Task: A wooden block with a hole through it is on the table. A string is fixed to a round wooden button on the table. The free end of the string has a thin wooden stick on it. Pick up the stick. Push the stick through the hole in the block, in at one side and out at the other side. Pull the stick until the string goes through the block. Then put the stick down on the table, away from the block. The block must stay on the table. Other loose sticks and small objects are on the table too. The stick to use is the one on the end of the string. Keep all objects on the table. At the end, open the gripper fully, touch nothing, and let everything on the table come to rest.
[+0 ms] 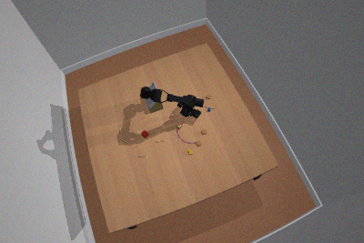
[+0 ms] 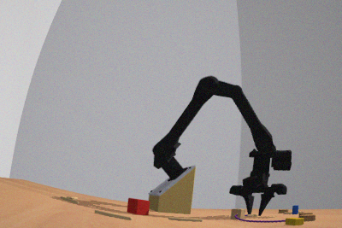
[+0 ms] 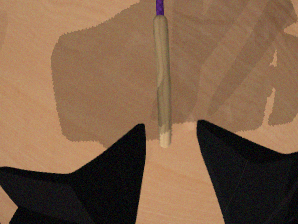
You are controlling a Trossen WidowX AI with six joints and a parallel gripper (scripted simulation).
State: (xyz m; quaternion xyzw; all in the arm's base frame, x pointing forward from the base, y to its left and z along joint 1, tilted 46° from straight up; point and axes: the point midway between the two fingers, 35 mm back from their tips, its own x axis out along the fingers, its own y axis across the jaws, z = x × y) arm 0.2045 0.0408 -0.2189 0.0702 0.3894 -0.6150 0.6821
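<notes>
Now: the thin wooden stick 40 mm to the right of my gripper tip and 20 mm ahead of it. From my gripper tip the other things lie so: blue piece 160 mm to the left, 40 mm ahead, 10 mm above; round wooden button 250 mm ahead, 40 mm to the right; wooden block 110 mm to the right, 60 mm ahead, 10 mm above.
</notes>
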